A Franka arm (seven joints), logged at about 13 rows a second.
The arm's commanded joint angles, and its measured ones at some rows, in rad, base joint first. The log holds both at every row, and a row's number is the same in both.
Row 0, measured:
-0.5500 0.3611 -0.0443 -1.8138 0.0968 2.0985 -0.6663
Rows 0 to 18, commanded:
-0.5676 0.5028 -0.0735 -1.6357 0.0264 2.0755 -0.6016
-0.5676 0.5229 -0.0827 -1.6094 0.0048 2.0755 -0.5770
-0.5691 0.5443 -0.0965 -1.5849 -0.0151 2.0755 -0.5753
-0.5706 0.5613 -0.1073 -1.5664 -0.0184 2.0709 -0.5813
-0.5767 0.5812 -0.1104 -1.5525 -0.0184 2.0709 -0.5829
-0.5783 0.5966 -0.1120 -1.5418 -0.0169 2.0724 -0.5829
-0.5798 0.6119 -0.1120 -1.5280 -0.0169 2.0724 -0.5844
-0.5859 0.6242 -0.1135 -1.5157 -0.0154 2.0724 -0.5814
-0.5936 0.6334 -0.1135 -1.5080 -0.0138 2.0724 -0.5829
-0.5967 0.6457 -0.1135 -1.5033 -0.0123 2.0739 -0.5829
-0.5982 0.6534 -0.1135 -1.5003 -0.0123 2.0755 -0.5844
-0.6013 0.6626 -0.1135 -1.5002 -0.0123 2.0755 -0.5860
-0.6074 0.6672 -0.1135 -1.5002 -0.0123 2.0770 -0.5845
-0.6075 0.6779 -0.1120 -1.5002 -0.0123 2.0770 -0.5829
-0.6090 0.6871 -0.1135 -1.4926 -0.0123 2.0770 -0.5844
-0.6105 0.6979 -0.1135 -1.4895 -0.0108 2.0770 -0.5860
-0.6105 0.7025 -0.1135 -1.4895 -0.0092 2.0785 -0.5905
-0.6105 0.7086 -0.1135 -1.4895 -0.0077 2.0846 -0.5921
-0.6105 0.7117 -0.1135 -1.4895 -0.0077 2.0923 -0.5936
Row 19, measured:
-0.5984 0.6867 -0.1218 -1.5310 -0.0017 2.0987 -0.5952
